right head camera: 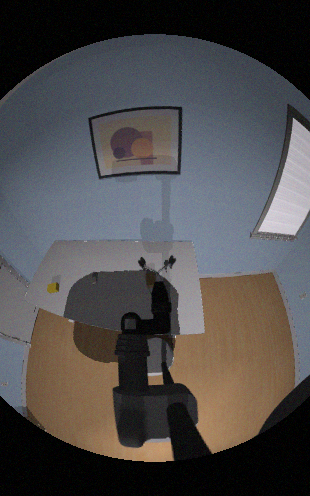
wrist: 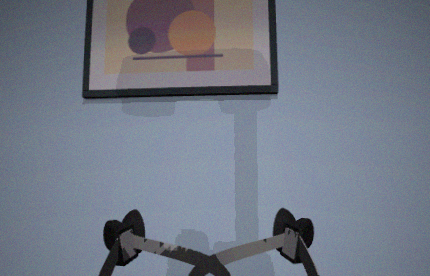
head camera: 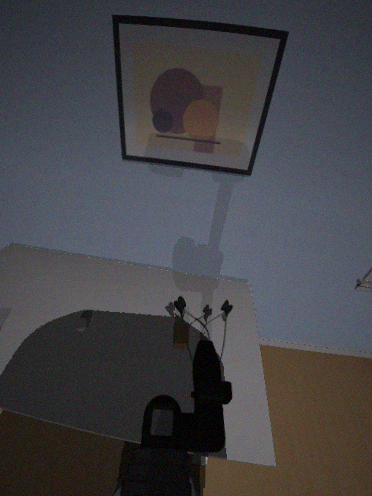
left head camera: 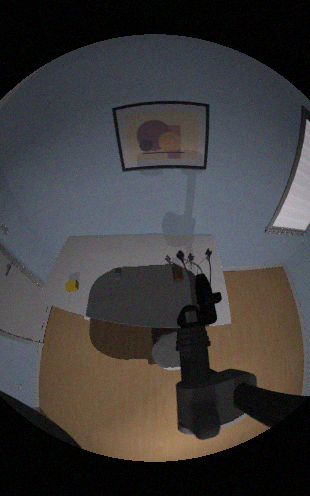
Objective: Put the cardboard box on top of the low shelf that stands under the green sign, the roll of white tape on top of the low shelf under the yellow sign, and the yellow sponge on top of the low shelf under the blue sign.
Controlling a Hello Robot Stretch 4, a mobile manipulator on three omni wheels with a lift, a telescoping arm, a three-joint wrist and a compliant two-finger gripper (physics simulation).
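Places are measured from the robot's base along level axes (x ahead, y left, z up), in metres.
Where they show: gripper, fingertip midpoint: (right head camera: 156, 256) (wrist: 209, 226) (head camera: 203, 299) (left head camera: 193, 249); robot's base, origin of the base link: (right head camera: 152, 355) (left head camera: 172, 349).
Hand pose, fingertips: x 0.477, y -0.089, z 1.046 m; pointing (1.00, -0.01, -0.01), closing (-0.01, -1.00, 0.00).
Note:
Things, the pixels of their top centre, and the offset from my fingertips. Level surfaces: height alone.
- small brown cardboard box, middle of its top: (head camera: 181, 333) (right head camera: 149, 278) (left head camera: 177, 272) dx +0.059, dy +0.044, dz -0.304 m
- grey-white table, its level: dz -0.353 m
- white tape roll, middle of its top: (head camera: 81, 323) (left head camera: 116, 275) (right head camera: 92, 279) dx +0.081, dy +0.473, dz -0.330 m
- yellow sponge, middle of its top: (left head camera: 69, 284) (right head camera: 51, 286) dx -0.009, dy +0.851, dz -0.309 m
- Wooden floor, its level: dz -1.073 m
The small brown cardboard box (head camera: 180, 335) (left head camera: 177, 273) (right head camera: 150, 279) stands on the grey-white table (head camera: 245, 400) (left head camera: 90, 252) (right head camera: 192, 315), in shadow. My gripper (head camera: 203, 306) (left head camera: 194, 254) (right head camera: 157, 261) (wrist: 209, 226) is open, with its fingers wide apart and nothing between them. It is above the table, near the box in the head views. The white tape roll (head camera: 84, 321) (left head camera: 118, 272) (right head camera: 94, 278) is to the left of the box, dim in the shadow. The yellow sponge (left head camera: 72, 285) (right head camera: 53, 287) lies near the table's left end. The low shelves and signs do not show.
A framed picture (head camera: 200, 120) (left head camera: 167, 137) (right head camera: 141, 145) (wrist: 192, 32) hangs on the blue wall behind the table. A window (left head camera: 295, 185) (right head camera: 290, 190) is at the right. A grey door (left head camera: 17, 300) is at the left. Wooden floor (head camera: 320, 410) (left head camera: 260, 325) (right head camera: 240, 340) extends right of the table.

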